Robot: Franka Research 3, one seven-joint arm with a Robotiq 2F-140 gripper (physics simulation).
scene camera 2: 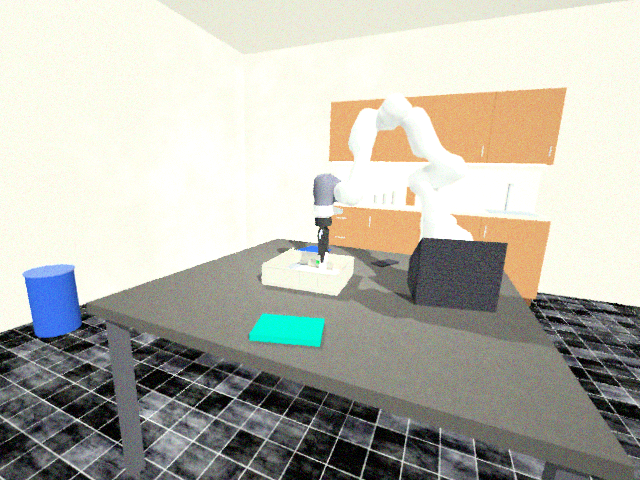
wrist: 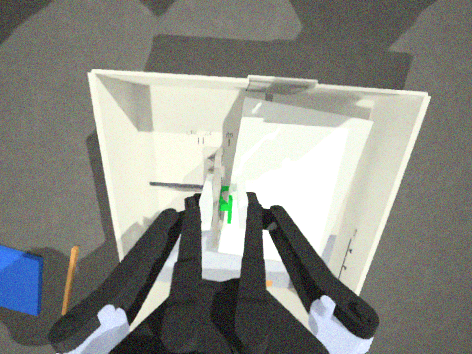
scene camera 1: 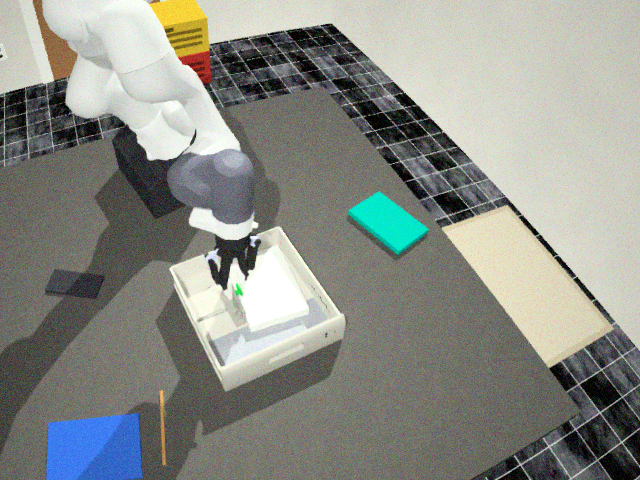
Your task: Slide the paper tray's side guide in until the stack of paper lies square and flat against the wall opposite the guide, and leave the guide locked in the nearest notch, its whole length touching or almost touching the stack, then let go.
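The cream paper tray stands on the table. The white paper stack lies in its right part in the wrist view, turned slightly askew, with a wedge-shaped gap at the guide's far end. The thin upright side guide stands left of the stack, its near end close to the stack's near corner. It bears a green latch. My gripper is partly open, fingers apart on either side of guide and latch, not clamped. The notch engagement is hidden.
A teal block lies beside the tray. A blue slab and an orange stick lie on its other side. A dark flat pad lies towards the arm's base. The tray walls surround my fingers.
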